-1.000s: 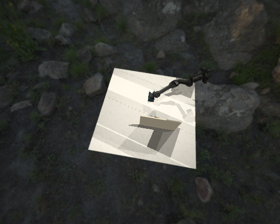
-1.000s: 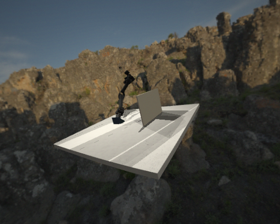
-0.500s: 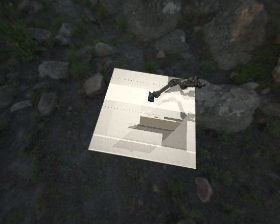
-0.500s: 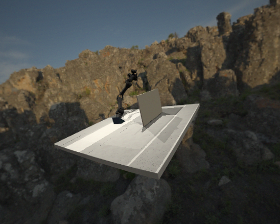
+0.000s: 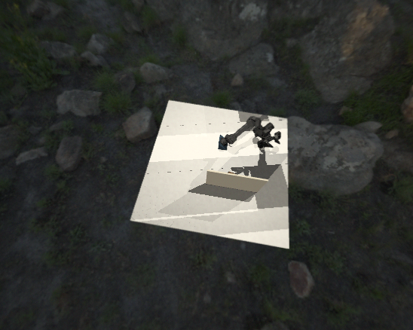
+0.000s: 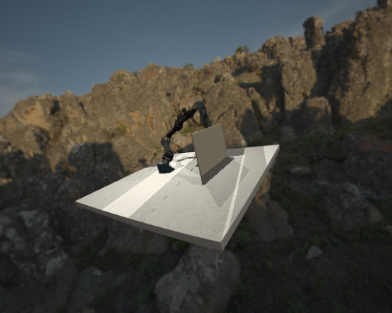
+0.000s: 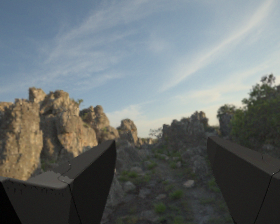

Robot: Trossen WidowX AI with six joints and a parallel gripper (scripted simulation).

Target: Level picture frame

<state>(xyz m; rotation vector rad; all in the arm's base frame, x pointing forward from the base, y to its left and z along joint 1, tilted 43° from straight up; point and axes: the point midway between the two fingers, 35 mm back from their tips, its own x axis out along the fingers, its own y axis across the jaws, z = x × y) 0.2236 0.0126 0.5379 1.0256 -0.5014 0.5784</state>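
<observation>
My gripper tip is 210 mm short of the brown wooden picture frame, 220 mm to the left of it and 320 mm above it. From my gripper tip the other things lie so: wall panel (220 mm ahead, 200 mm to the right, 340 mm below).
</observation>
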